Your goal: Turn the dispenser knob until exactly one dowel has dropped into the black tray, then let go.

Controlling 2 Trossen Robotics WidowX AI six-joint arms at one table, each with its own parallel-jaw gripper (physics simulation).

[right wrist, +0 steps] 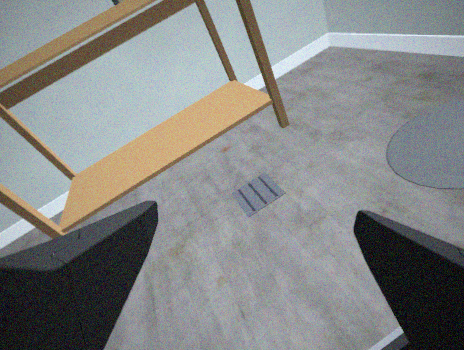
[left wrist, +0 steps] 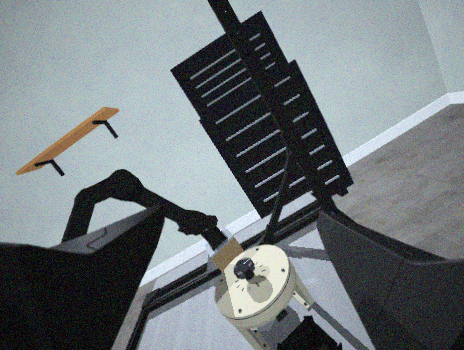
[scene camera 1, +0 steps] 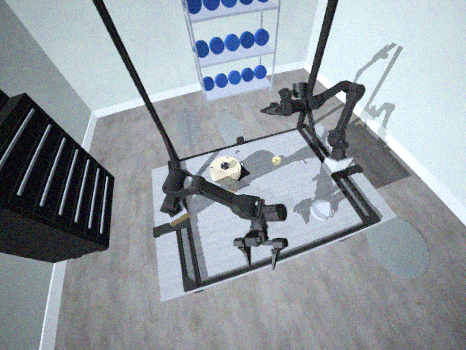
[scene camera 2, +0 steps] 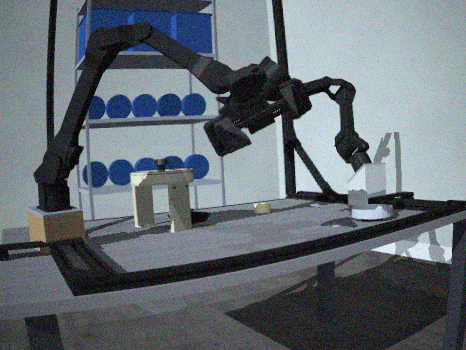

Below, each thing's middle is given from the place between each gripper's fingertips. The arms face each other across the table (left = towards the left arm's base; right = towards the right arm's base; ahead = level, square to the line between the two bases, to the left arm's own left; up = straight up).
Right now the cream dispenser (scene camera 2: 161, 176) is 500 mm behind my right hand and 70 mm below it.
Now: the cream dispenser 23 cm to the right of my left hand, 23 cm below it and 9 cm ahead of it.
